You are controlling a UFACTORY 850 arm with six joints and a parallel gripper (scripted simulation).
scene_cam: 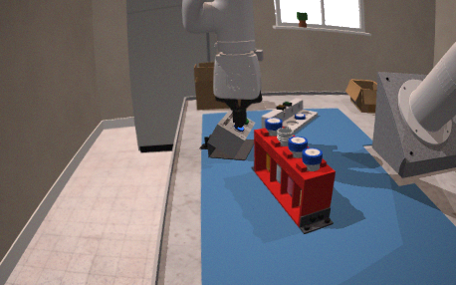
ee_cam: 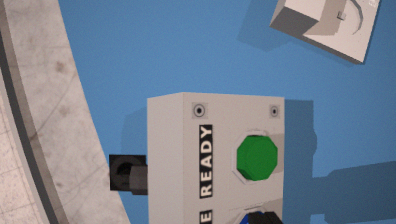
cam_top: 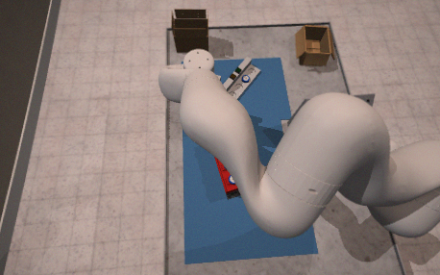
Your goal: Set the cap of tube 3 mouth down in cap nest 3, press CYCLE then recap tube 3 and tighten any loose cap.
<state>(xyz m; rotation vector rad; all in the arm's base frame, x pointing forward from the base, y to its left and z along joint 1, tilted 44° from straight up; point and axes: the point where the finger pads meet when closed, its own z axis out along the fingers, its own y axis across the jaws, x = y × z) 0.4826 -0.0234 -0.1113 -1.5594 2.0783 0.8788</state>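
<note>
Now: the blue key 30 mm below my hand. Also, from my hand: green key: 40 mm to the right, 20 mm below, 10 mm behind; grey key housing: 40 mm below, 20 mm to the right, 10 mm ahead; cap marked 4: 120 mm to the left, 60 mm behind, 30 mm above.
</note>
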